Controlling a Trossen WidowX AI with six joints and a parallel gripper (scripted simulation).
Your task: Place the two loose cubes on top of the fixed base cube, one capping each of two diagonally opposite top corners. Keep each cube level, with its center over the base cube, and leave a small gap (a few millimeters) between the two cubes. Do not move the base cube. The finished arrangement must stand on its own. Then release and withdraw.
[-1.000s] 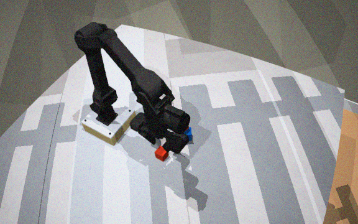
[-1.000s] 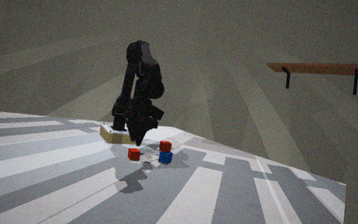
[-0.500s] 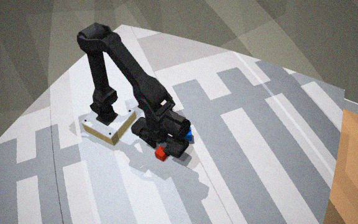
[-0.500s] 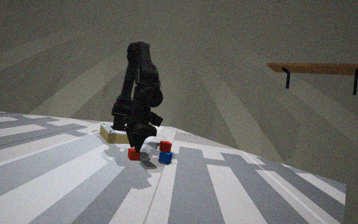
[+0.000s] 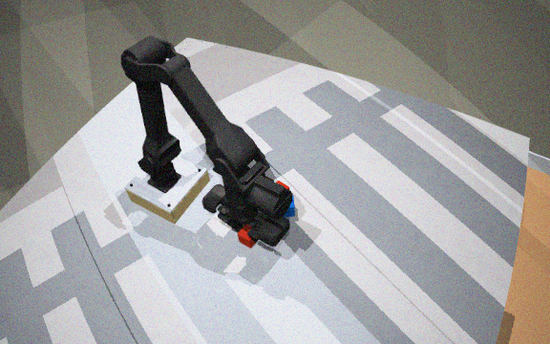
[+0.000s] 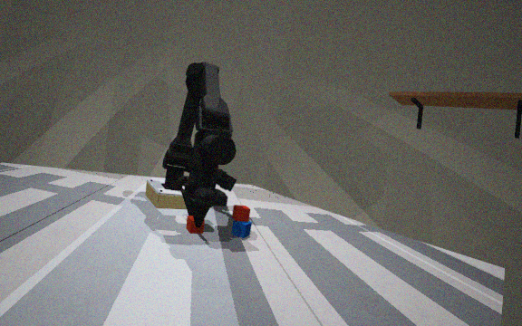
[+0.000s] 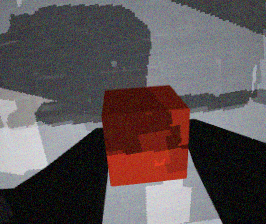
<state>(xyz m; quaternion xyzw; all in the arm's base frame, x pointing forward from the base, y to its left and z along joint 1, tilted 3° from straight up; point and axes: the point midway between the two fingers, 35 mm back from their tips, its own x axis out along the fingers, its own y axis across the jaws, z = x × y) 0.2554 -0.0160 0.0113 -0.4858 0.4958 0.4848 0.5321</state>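
Right now my gripper tip is 11 cm to the right of the blue cube and 3 cm short of it. From my gripper tip the other things lie so: red cube (right at my gripper tip).
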